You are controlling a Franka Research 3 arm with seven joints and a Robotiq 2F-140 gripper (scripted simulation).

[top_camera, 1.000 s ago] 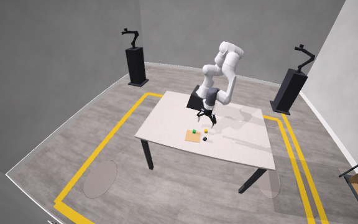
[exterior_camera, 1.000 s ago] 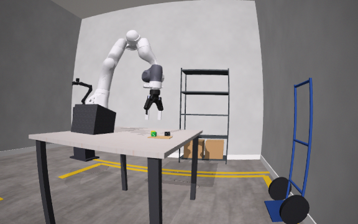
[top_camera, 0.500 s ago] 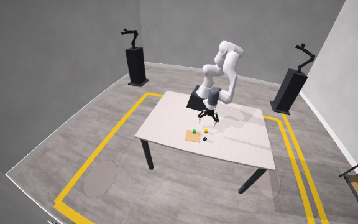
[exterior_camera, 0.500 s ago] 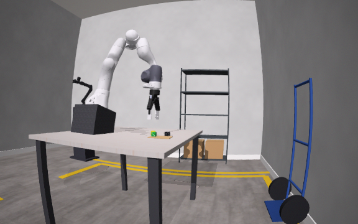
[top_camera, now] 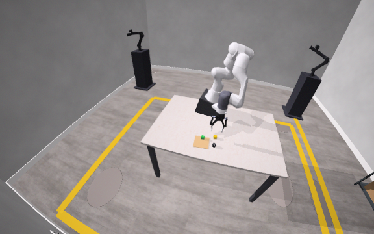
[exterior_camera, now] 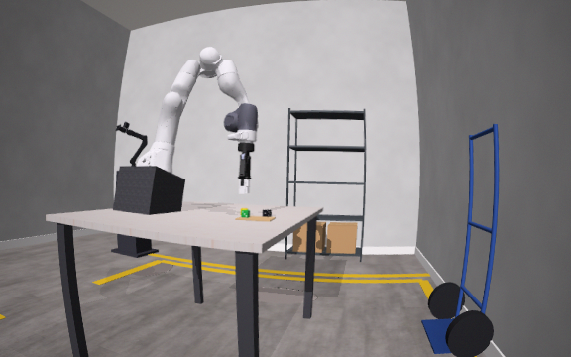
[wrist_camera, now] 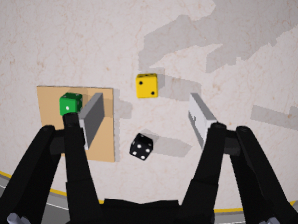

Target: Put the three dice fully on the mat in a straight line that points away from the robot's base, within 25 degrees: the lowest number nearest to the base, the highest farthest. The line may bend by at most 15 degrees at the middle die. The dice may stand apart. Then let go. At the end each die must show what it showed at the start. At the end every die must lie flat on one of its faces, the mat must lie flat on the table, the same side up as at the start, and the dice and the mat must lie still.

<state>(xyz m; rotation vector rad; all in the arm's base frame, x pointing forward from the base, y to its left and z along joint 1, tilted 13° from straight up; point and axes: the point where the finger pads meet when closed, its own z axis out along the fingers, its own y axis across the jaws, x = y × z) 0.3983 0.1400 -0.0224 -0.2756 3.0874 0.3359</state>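
Right now the yellow die is 11 cm below my hand. Also, from my hand: black die (11 cm ahead, 1 cm to the left, 11 cm below); then green die (5 cm ahead, 11 cm to the right, 10 cm below); then tan mat (10 cm ahead, 11 cm to the right, 12 cm below).
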